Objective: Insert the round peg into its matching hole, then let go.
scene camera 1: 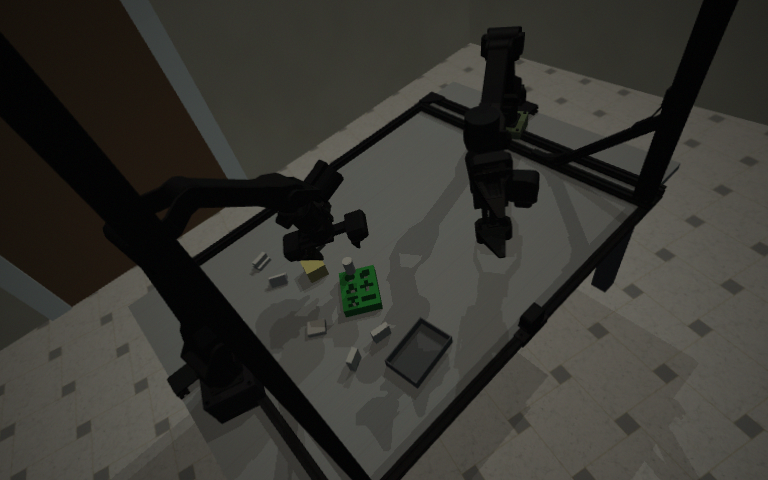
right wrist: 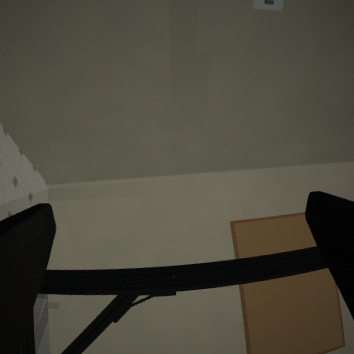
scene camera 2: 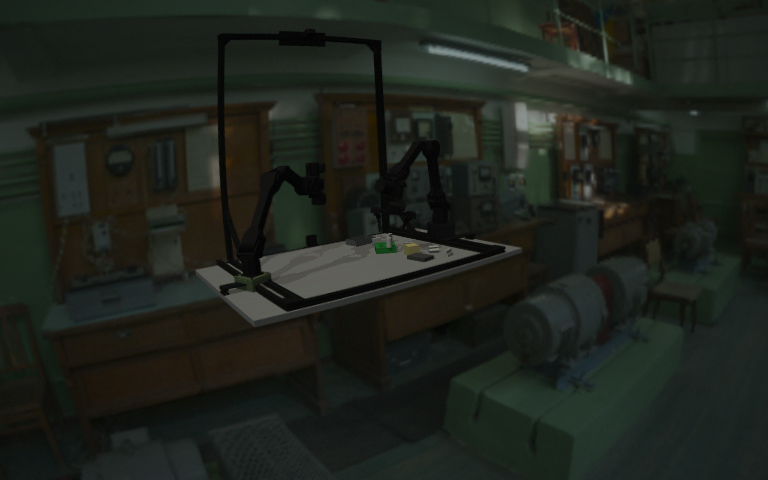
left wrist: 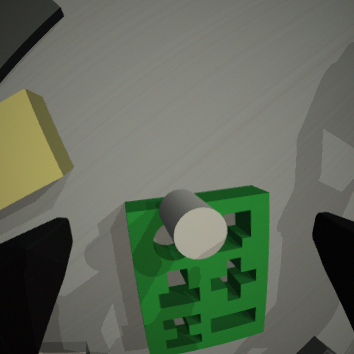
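The round peg (scene camera 1: 347, 264) (scene camera 2: 389, 241) (left wrist: 200, 232) stands roughly upright at the far edge of the green board (scene camera 1: 362, 311) (scene camera 2: 385, 250) (left wrist: 145, 300). The round hole (left wrist: 164, 247) shows beside and partly behind the peg in the left wrist view; the peg's base appears offset from it towards the board's edge. Whether the base overlaps the hole is hidden. My left gripper (scene camera 1: 334, 253) (scene camera 2: 393, 223) (left wrist: 196, 229) is open above the peg, fingers wide apart on either side. My right gripper (scene camera 1: 494, 243) (right wrist: 182, 211) is open and empty, raised well away from the board.
A yellow block (scene camera 1: 314, 271) (scene camera 2: 411, 249) (left wrist: 30, 145) lies beside the board. A dark flat block (scene camera 2: 419, 256) lies near it. Pale pieces (scene camera 1: 277, 280) (scene camera 1: 316, 327) (scene camera 1: 380, 332) (scene camera 1: 353, 358) lie around. A dark tray (scene camera 1: 401, 375) (scene camera 2: 359, 241) stands farther off.
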